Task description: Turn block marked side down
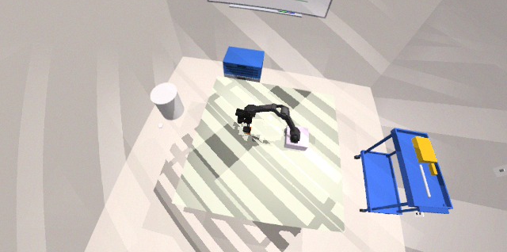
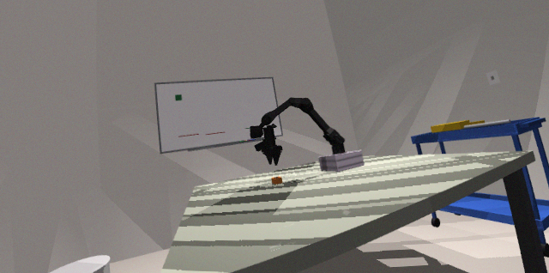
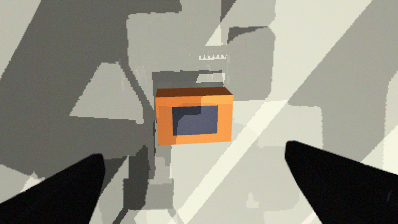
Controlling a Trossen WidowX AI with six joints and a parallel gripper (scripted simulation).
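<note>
My gripper tip is 1 cm past the orange block, 1 cm to the left of it and 8 cm above it.
</note>
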